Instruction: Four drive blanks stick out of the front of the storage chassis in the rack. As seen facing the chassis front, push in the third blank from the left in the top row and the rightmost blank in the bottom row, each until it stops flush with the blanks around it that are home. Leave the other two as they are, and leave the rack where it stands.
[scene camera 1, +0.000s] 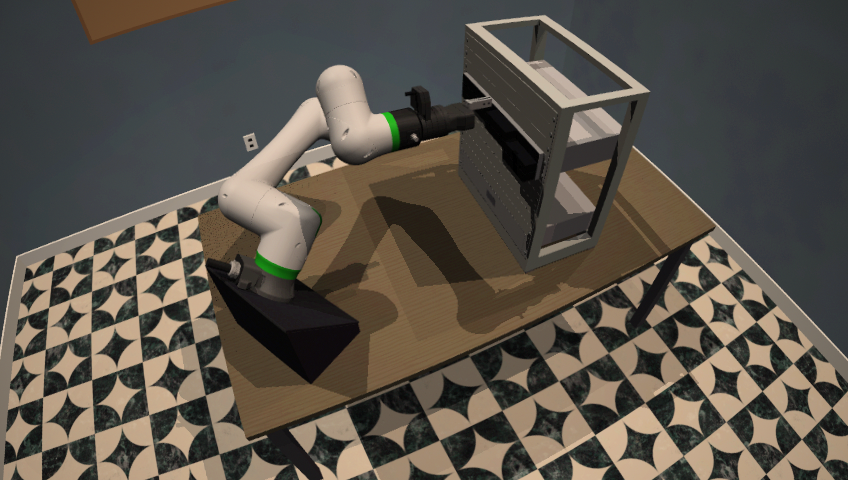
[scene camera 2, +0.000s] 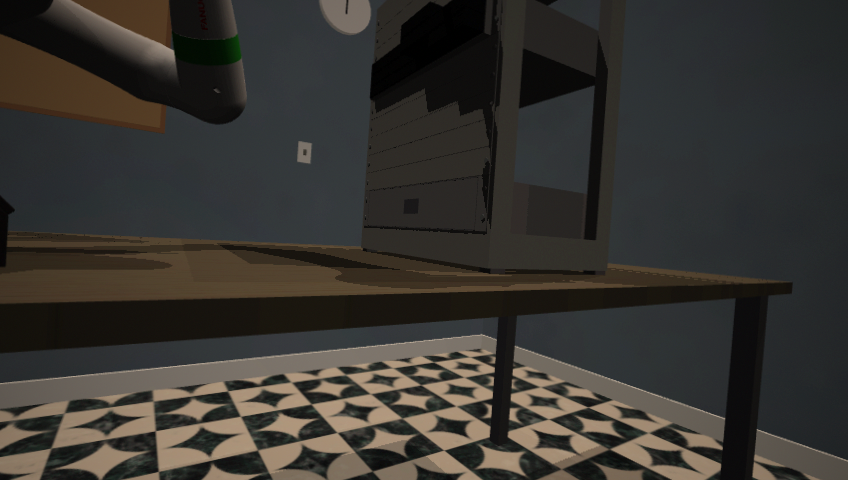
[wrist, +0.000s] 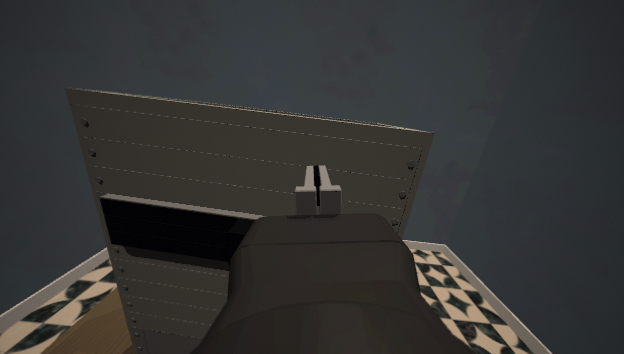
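Where they show: gripper, fingertip midpoint: (scene camera 1: 490, 101) (wrist: 316, 178); arm's base, link origin: (scene camera 1: 267, 288).
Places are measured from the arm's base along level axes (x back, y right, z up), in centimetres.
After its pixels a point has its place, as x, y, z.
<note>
The storage chassis (scene camera 1: 502, 127) @(-69.0, -15.7, 26.6) (scene camera 2: 434, 50) @(-70.1, -12.9, 18.1) (wrist: 165, 220) @(-69.6, -36.1, 24.4) is a very dark band across the front of the pale rack (scene camera 1: 558, 142) @(-76.8, 0.1, 32.0) (scene camera 2: 504, 154) @(-77.4, 0.1, -1.1) (wrist: 200, 125) @(-71.8, -30.6, 39.4). Its front lies in deep shadow. I cannot tell single drive blanks apart, nor which stick out or sit flush. My gripper (scene camera 1: 489, 102) @(-63.3, -12.5, 37.6) (wrist: 316, 178) @(-63.3, -12.5, 37.6) is shut and empty. In the first scene view its fingers overlap the upper left part of the chassis. In the wrist view the fingertips show against the panels above the chassis, right of the rack's middle, and the gripper body hides the chassis's right part. The gap to the front is unclear.
The rack stands on the wooden table (scene camera 1: 416, 309) @(-39.6, 3.8, -19.6) (scene camera 2: 267, 291) @(-42.7, 19.8, -19.6) (wrist: 95, 325) @(-74.5, -70.0, -19.6). Grey blanking panels lie above and below the chassis. A pale lip runs along the chassis's top edge. The arm's black wedge base (scene camera 1: 291, 339) @(-5.7, 20.1, 5.0) sits at the table's other end. Walls stand behind.
</note>
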